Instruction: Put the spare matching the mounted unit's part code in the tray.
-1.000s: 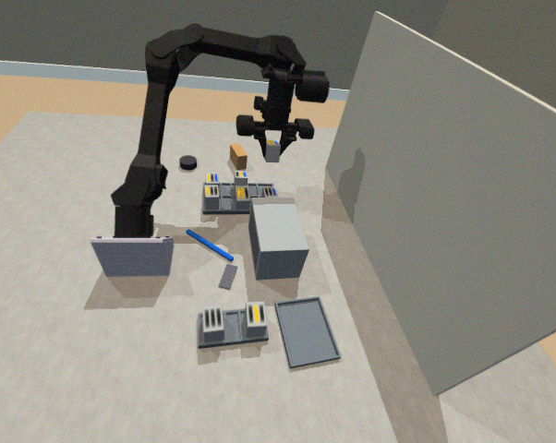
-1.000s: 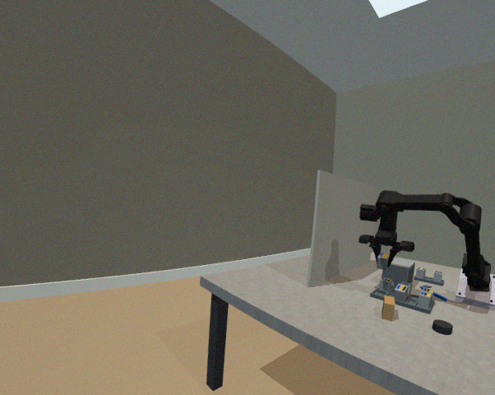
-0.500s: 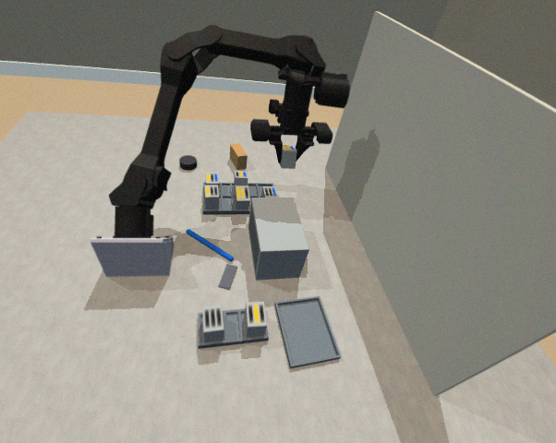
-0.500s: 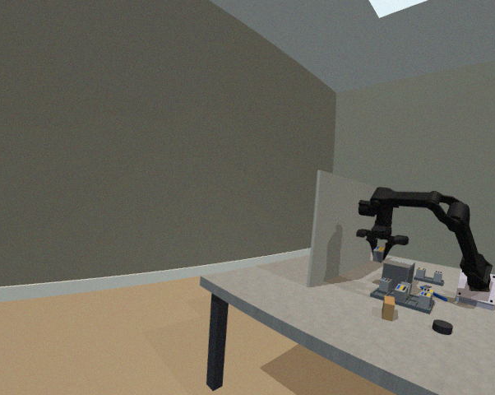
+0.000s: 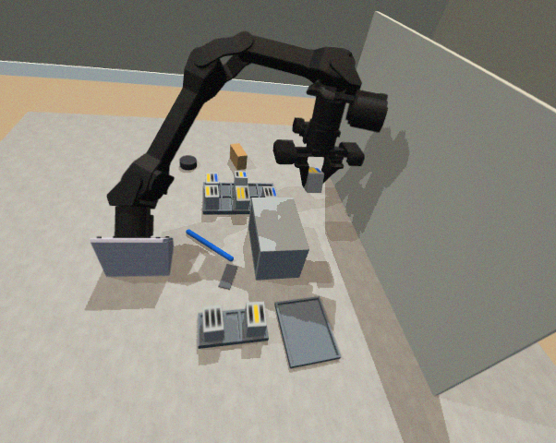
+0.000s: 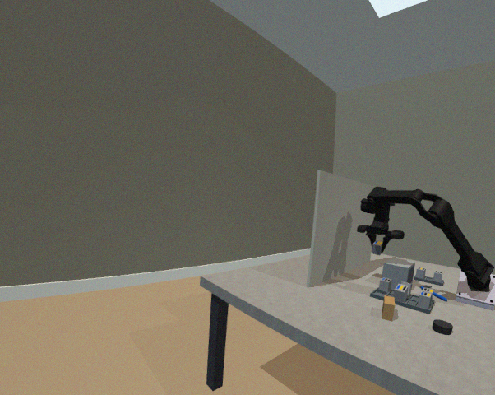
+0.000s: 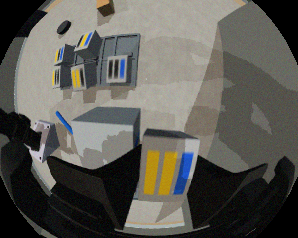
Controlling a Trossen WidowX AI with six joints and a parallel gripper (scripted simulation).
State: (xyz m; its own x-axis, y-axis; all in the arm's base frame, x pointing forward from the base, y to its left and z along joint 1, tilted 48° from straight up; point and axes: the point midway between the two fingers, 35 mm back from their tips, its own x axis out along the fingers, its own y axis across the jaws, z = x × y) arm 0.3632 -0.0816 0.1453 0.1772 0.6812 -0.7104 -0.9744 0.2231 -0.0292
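The grey tray lies 8 cm behind my gripper tip, 27 cm to the right of it and 14 cm below it. The rest, counted from my gripper tip: mounted unit 9 cm behind, 6 cm to the right, 9 cm below; tall panel 16 cm ahead, 9 cm to the right, 8 cm above; small grey flat piece 20 cm behind, 12 cm to the right, 14 cm below.
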